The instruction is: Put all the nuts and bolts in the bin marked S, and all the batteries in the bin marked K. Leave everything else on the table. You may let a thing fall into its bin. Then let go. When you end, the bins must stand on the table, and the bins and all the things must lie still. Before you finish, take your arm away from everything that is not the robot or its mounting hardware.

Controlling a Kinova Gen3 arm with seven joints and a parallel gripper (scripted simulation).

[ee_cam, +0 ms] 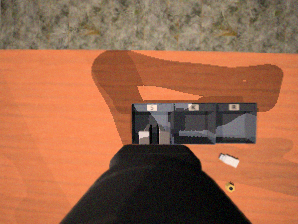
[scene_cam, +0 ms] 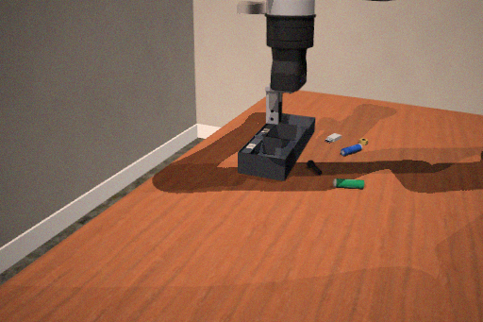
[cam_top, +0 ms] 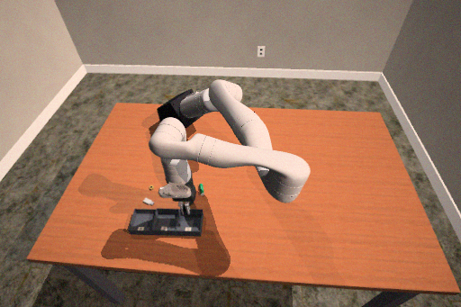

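The blue battery is 140 mm to the right of my hand, 100 mm behind it and 90 mm below it. The rest, counted from my hand: three-compartment bin tray (80 mm to the right, 80 mm below, 20 mm ahead); then green battery (140 mm behind, 90 mm below); then black bolt (100 mm below, 70 mm behind, 30 mm to the right).
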